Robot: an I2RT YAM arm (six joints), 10 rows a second.
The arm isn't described. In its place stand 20 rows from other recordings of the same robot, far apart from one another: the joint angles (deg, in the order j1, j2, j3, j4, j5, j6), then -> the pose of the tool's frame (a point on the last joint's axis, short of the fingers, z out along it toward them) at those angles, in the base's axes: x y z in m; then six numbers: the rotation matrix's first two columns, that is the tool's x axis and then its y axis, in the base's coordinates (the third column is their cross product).
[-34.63 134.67 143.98 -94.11 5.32 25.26] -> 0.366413, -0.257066, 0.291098, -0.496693, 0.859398, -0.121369, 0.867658, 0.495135, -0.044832
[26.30 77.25 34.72 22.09 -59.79 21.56] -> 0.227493, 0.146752, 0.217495, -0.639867, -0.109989, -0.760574, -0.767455, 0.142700, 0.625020
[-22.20 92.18 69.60 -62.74 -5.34 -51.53] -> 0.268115, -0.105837, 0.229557, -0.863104, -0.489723, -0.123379, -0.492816, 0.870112, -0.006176
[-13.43 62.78 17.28 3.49 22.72 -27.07] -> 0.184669, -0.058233, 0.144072, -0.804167, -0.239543, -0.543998, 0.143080, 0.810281, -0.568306
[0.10 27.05 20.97 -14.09 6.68 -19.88] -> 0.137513, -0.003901, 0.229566, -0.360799, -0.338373, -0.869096, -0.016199, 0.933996, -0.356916
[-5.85 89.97 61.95 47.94 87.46 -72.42] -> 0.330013, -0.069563, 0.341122, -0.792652, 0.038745, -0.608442, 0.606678, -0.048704, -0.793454
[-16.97 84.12 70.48 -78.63 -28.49 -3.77] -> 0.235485, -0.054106, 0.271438, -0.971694, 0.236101, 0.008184, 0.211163, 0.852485, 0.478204
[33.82 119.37 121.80 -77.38 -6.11 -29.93] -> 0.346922, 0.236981, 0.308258, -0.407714, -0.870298, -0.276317, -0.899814, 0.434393, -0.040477
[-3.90 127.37 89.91 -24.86 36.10 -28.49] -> 0.456453, -0.052142, 0.130924, -0.932982, -0.322706, -0.159393, -0.133137, 0.720867, -0.680165
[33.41 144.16 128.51 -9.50 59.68 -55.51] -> 0.492201, 0.287856, 0.220677, -0.509387, -0.834469, -0.210205, -0.080456, 0.289385, -0.953826
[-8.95 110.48 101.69 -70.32 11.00 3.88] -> 0.378507, -0.066487, 0.275687, -0.955069, 0.217656, -0.201170, 0.253531, 0.951520, -0.174159
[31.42 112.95 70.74 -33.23 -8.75 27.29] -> 0.314774, 0.198636, 0.130764, -0.985229, -0.070836, -0.155905, -0.108196, 0.963183, 0.246113
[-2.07 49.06 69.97 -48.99 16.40 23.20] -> 0.149419, -0.015458, 0.405508, -0.320638, 0.389750, -0.863300, 0.445972, 0.866196, 0.225419
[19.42 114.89 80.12 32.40 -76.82 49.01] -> 0.411580, 0.181856, 0.259152, -0.775340, -0.090854, -0.624975, -0.622088, -0.060735, 0.780588
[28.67 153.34 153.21 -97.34 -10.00 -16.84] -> 0.424230, 0.239016, 0.183267, -0.701507, -0.708752, 0.074553, -0.685281, 0.699573, 0.202454
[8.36 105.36 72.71 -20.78 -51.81 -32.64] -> 0.377620, 0.083774, 0.209303, -0.370738, -0.391533, -0.842173, -0.894406, 0.394787, 0.210193
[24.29 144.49 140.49 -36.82 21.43 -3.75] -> 0.519938, 0.220382, 0.239573, -0.585981, -0.331252, -0.739526, -0.169585, 0.942551, -0.287817
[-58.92 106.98 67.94 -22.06 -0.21 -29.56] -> 0.195326, -0.323798, 0.162329, -0.815181, 0.396773, -0.421961, 0.521211, 0.820255, -0.235629
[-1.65 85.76 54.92 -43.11 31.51 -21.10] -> 0.269800, -0.026386, 0.202415, -0.957051, -0.279473, -0.077122, -0.188163, 0.801139, -0.568130
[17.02 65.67 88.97 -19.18 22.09 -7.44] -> 0.213546, 0.051368, 0.513756, 0.056798, -0.108092, -0.992517, 0.095603, 0.990142, -0.102362
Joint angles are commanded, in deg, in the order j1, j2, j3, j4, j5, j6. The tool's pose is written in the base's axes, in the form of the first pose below.
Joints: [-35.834 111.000 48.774 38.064 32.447 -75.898]
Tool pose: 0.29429 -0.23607 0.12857 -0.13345 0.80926 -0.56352 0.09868
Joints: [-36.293 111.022 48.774 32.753 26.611 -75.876]
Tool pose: 0.29200 -0.23423 0.11895 -0.17553 0.83023 -0.51780 0.10859
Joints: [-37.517 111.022 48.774 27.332 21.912 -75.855]
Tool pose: 0.28510 -0.23565 0.10979 -0.20283 0.85110 -0.47193 0.10851
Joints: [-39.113 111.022 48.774 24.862 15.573 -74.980]
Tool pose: 0.27945 -0.23953 0.10530 -0.21635 0.86350 -0.43451 0.13694
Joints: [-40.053 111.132 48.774 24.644 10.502 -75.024]
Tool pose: 0.27768 -0.24192 0.10387 -0.23013 0.86474 -0.41430 0.16618
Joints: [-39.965 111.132 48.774 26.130 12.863 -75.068]
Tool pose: 0.27825 -0.24353 0.10630 -0.21898 0.86031 -0.43272 0.15706
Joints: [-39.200 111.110 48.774 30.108 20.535 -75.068]
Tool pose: 0.28099 -0.24528 0.11341 -0.18337 0.84621 -0.48395 0.12686
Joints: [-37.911 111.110 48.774 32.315 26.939 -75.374]
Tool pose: 0.28479 -0.24223 0.11775 -0.16023 0.83507 -0.51694 0.09878
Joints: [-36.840 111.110 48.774 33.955 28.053 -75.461]
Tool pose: 0.28985 -0.23807 0.12054 -0.15840 0.82744 -0.52864 0.10390
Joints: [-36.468 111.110 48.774 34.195 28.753 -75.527]
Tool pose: 0.29119 -0.23651 0.12103 -0.15750 0.82580 -0.53186 0.10187
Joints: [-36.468 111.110 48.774 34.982 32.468 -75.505]
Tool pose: 0.28971 -0.23789 0.12285 -0.13705 0.82161 -0.54733 0.08125
